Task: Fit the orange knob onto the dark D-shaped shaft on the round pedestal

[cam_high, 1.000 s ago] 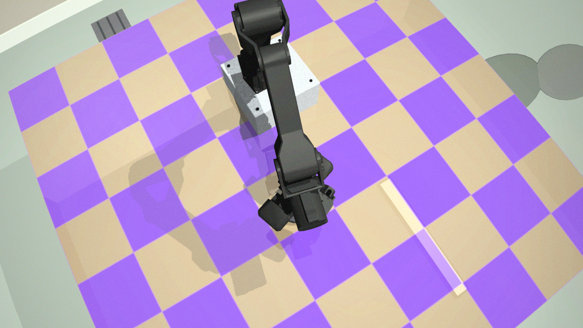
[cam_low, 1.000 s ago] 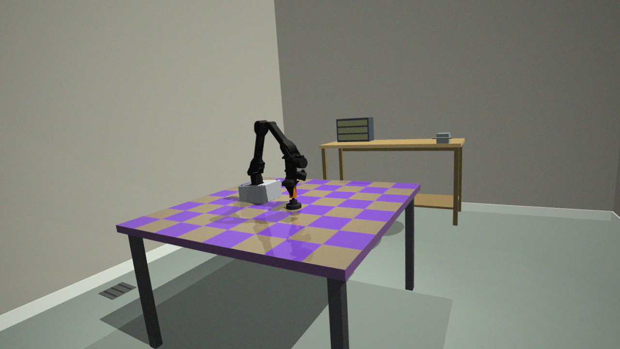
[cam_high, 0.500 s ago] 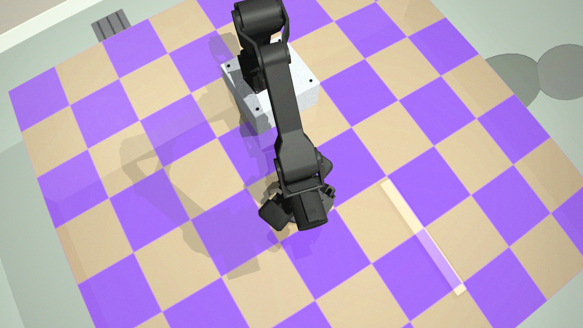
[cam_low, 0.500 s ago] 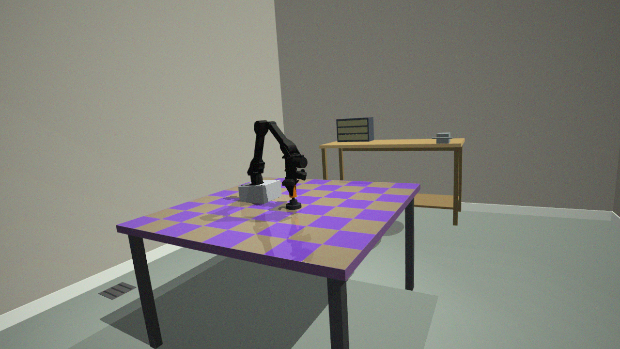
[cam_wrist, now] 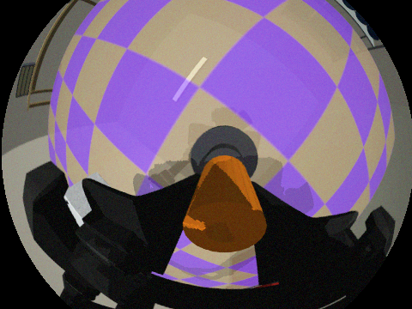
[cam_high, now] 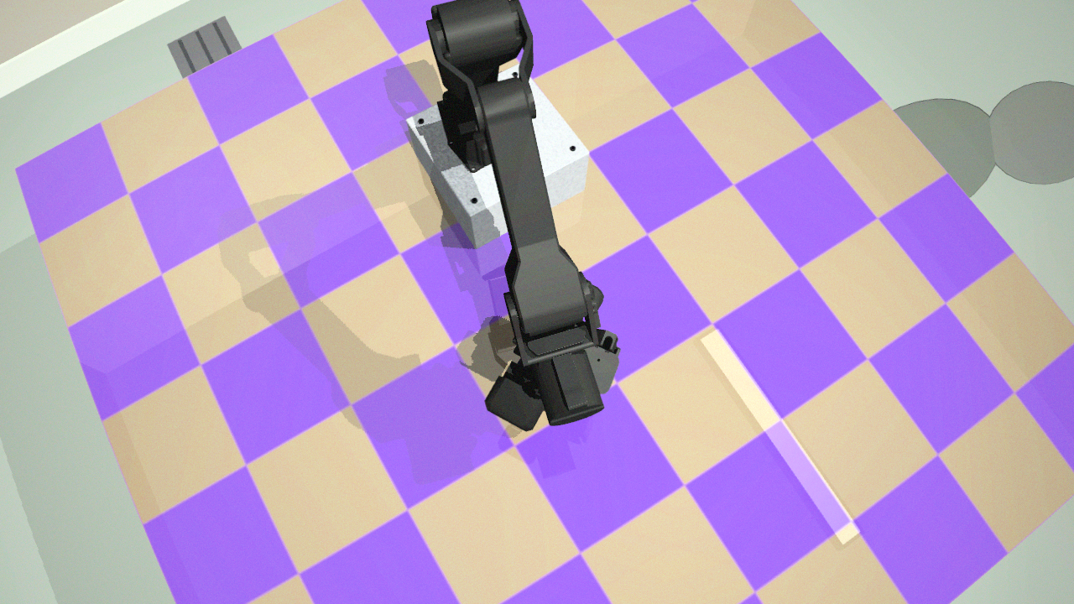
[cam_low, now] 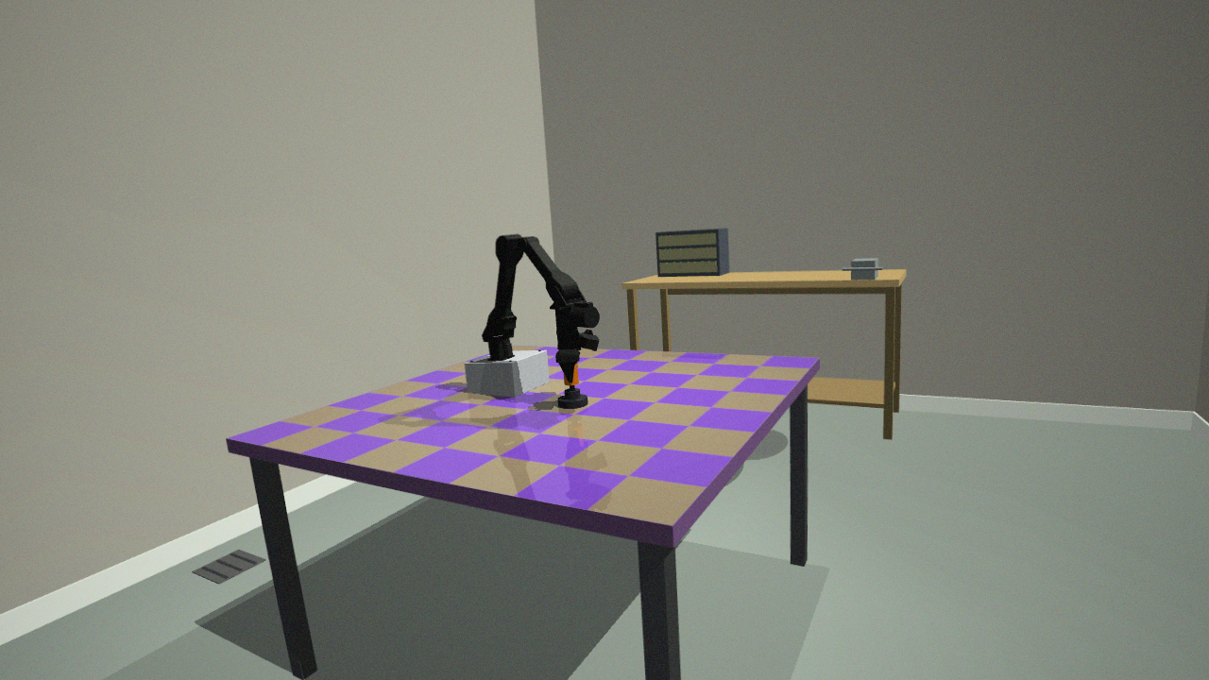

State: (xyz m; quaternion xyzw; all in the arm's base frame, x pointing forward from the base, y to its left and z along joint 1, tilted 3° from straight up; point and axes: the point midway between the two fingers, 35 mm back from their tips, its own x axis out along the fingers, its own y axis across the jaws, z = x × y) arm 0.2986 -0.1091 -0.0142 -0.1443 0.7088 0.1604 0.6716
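The orange knob lies 2 cm above my gripper tip. Round my gripper tip: D-shaped shaft: 4 cm below.
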